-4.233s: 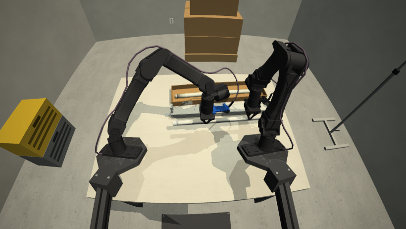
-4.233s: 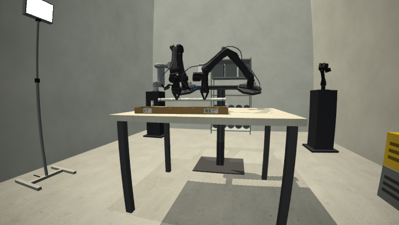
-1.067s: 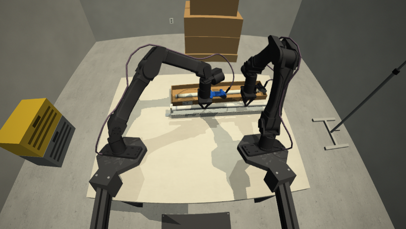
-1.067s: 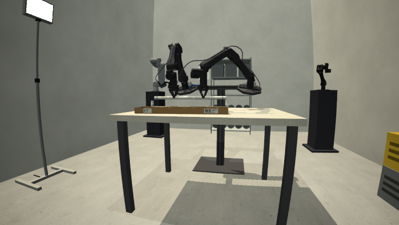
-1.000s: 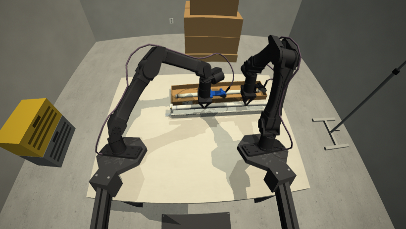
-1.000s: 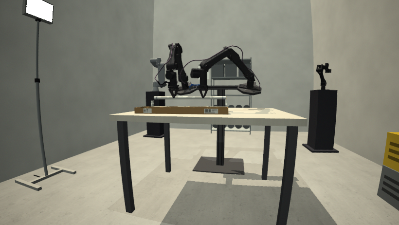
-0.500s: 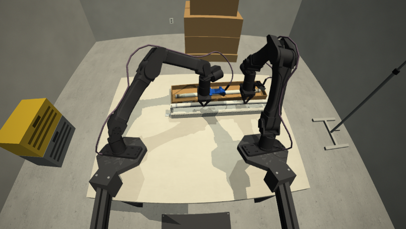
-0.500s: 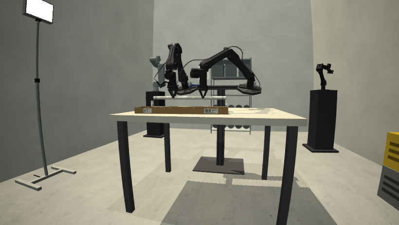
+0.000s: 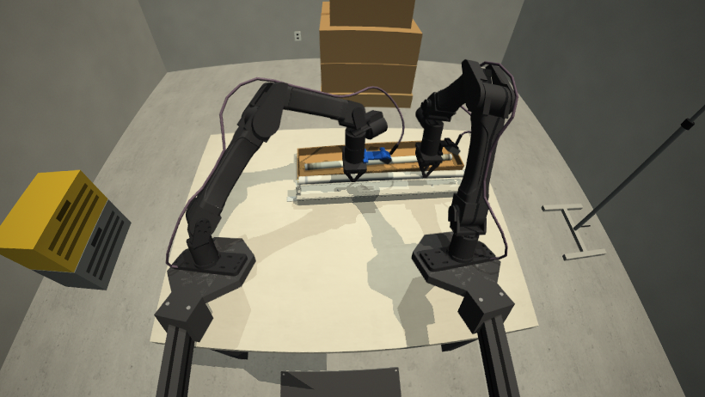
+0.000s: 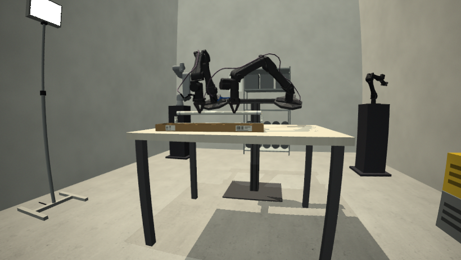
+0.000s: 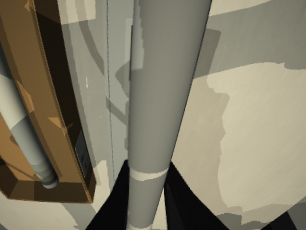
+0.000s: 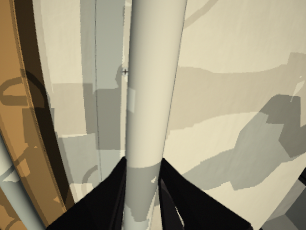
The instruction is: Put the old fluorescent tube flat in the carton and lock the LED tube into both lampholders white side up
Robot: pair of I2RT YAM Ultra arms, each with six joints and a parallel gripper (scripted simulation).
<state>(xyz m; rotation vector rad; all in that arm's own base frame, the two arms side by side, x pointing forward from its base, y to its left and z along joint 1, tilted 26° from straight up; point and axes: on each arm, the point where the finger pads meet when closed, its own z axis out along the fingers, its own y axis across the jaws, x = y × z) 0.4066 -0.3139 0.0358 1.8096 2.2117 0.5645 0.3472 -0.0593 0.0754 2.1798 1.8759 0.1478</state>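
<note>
Right now the LED tube is 120 mm to the right of my left hand. Also, from my left hand: old fluorescent tube (160 mm ahead, 120 mm to the right, 90 mm below); white light fixture (120 mm to the right, 60 mm below, 10 mm ahead); brown carton (160 mm ahead, 120 mm to the right, 90 mm below).
Now: the LED tube 10 mm behind my right hand, 120 mm to the left of it and 10 mm below it. Also, from my right hand: old fluorescent tube 150 mm ahead, 120 mm to the left, 100 mm below; then white light fixture 120 mm to the left, 60 mm below; then brown carton 150 mm ahead, 120 mm to the left, 90 mm below.
</note>
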